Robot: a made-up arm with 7 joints.
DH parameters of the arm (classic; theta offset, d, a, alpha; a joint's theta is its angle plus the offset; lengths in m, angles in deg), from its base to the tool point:
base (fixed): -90 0.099 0 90
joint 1: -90 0.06 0.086 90
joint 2: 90 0.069 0.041 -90
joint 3: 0 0.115 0.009 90
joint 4: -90 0.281 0.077 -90
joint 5: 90 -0.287 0.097 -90
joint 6: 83.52 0 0.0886 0
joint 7: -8.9 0 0.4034 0
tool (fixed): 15.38 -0.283 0 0
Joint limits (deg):
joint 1: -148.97..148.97
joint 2: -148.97..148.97
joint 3: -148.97..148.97
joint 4: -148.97..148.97
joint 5: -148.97..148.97
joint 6: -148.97..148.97
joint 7: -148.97..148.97
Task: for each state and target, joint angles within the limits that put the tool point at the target. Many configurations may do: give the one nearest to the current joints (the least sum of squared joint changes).
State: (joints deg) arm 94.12 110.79 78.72 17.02 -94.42 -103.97 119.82
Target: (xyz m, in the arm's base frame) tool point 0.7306 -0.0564 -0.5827
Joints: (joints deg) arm 98.05 142.53 90.14 -36.91 -120.82 -97.92 101.11
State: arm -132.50 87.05 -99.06 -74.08 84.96 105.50 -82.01
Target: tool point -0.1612 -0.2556 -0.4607
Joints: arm -116.19 48.37 -136.52 -43.76 82.98 116.41 -67.99
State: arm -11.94 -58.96 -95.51 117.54 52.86 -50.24 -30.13
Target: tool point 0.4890 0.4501 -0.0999
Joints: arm -15.27 -77.63 -97.03 106.09 46.44 -8.88 5.08
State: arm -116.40 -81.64 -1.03 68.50 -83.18 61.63 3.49
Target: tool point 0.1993 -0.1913 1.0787
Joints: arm -148.97 -64.07 -6.57 111.37 -82.24 28.00 -19.41
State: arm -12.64 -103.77 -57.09 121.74 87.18 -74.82 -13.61
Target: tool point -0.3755 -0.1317 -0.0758
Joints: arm -25.85 -126.12 -58.93 76.86 96.71 -99.96 -28.92
